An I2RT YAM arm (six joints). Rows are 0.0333 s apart.
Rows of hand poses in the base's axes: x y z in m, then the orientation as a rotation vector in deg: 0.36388 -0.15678 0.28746 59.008 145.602 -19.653; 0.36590 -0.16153 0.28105 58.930 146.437 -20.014; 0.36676 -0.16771 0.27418 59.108 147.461 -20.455; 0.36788 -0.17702 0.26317 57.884 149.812 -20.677; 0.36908 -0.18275 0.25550 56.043 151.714 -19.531; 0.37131 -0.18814 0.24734 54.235 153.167 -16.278; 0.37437 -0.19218 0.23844 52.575 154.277 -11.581; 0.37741 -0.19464 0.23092 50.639 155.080 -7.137; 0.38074 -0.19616 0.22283 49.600 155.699 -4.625
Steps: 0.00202 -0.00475 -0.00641 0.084 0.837 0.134; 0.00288 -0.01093 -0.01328 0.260 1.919 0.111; 0.00400 -0.02024 -0.02429 0.731 3.788 1.264; 0.00520 -0.02597 -0.03196 1.691 4.682 2.942; 0.00743 -0.03136 -0.04012 3.746 4.509 4.824; 0.01049 -0.03540 -0.04902 6.606 3.684 6.750; 0.01353 -0.03786 -0.05654 9.187 2.739 8.774; 0.01686 -0.03938 -0.06463 10.740 2.416 9.891
